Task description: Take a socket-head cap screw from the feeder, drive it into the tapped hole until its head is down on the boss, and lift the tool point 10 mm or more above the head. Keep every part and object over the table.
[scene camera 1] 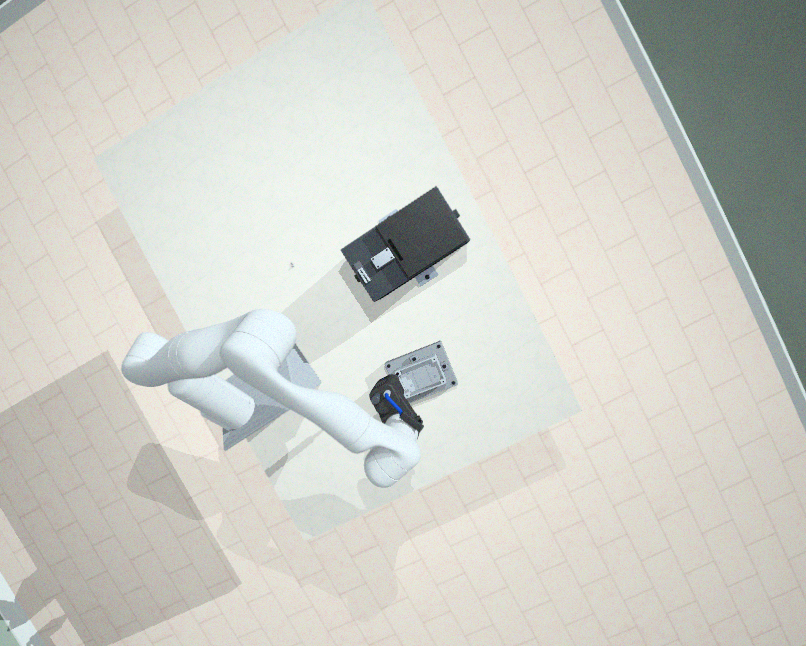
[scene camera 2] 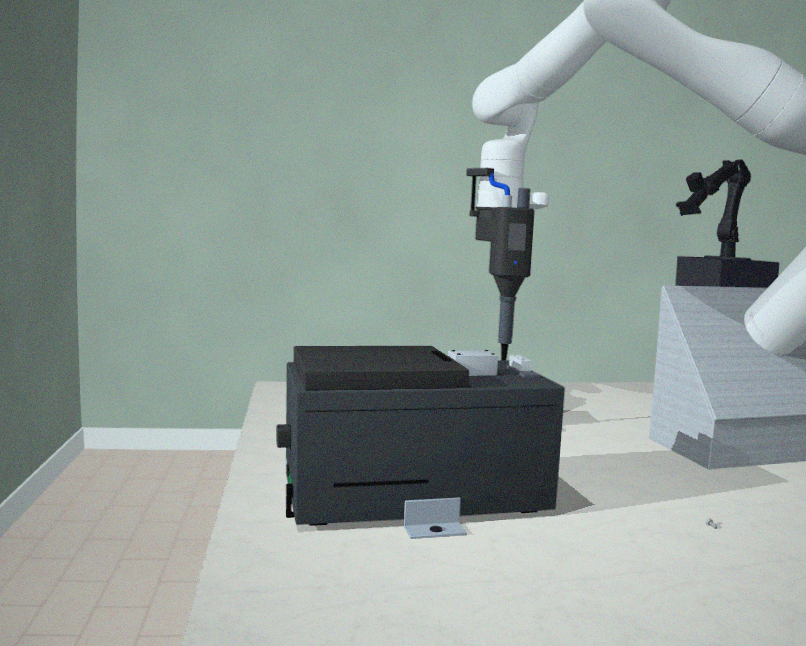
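Note:
The black screw feeder (scene camera 1: 427, 225) (scene camera 2: 430, 444) stands on the table. My gripper, a dark powered screwdriver (scene camera 1: 387, 397) (scene camera 2: 503, 355), points straight down. In scene camera 1 it is over the left corner of the grey workpiece plate (scene camera 1: 431, 348), apart from the feeder. In scene camera 2 it stands upright behind the feeder, which hides the lowest end of its bit and the workpiece. The tapped hole, its boss and any screw at the bit do not show; the driver body covers that corner from above. A tiny metal piece, perhaps loose screws (scene camera 1: 291, 265) (scene camera 2: 713, 523), lies on the table.
A grey slanted pedestal (scene camera 1: 306, 366) (scene camera 2: 682, 383) stands by the arm's base. A small black arm (scene camera 2: 731, 195) on a dark box (scene camera 2: 696, 270) shows at the right. Metal brackets (scene camera 1: 426, 276) (scene camera 2: 432, 512) sit at the feeder's foot. My white arm (scene camera 1: 322, 410) reaches over the table.

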